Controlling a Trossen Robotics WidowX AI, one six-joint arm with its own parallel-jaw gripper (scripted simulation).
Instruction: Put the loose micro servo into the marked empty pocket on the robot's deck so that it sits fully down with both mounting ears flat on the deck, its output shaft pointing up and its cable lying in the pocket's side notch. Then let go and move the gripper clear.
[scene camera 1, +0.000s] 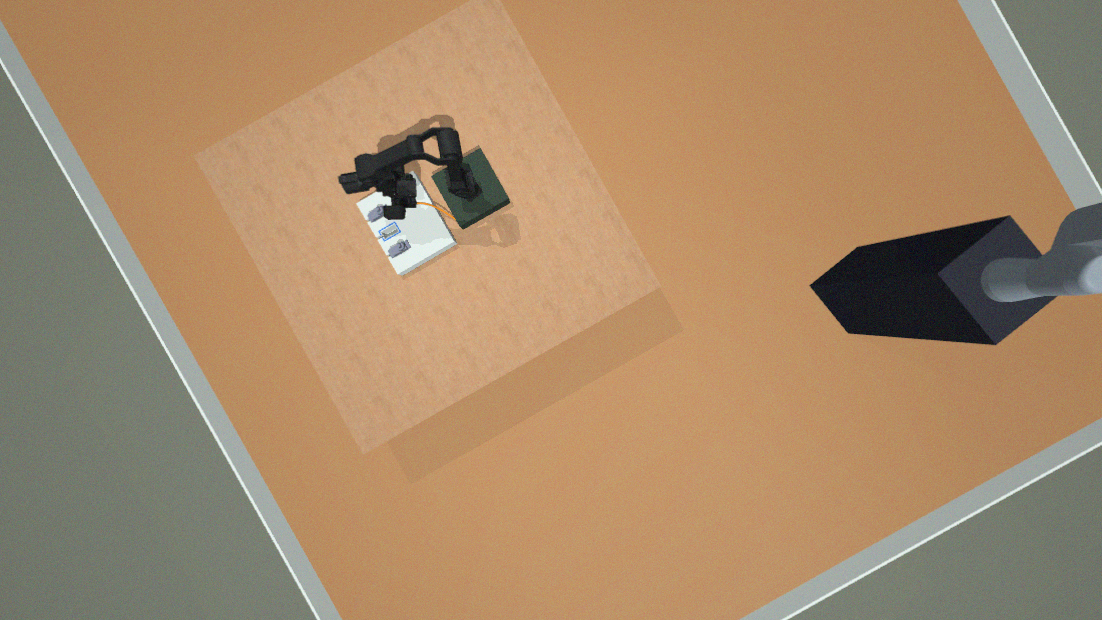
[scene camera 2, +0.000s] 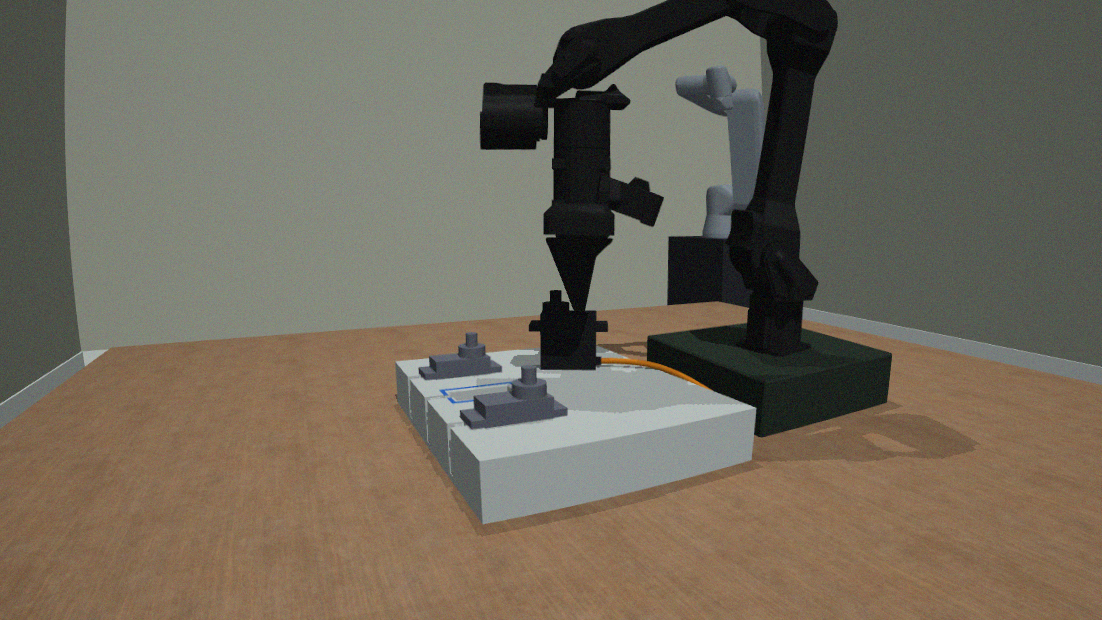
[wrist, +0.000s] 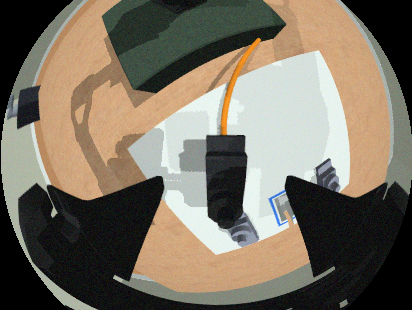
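Note:
Open and holding nothing, the gripper (scene camera 2: 580, 303) shares the scene with a black micro servo (scene camera 2: 567, 338) and a white deck (scene camera 2: 647, 427). Scene camera 1 shows the gripper (scene camera 1: 404, 198) as well as the deck (scene camera 1: 424, 228). In the wrist view are the gripper (wrist: 226, 183), the servo (wrist: 226, 159) and the deck (wrist: 290, 112).

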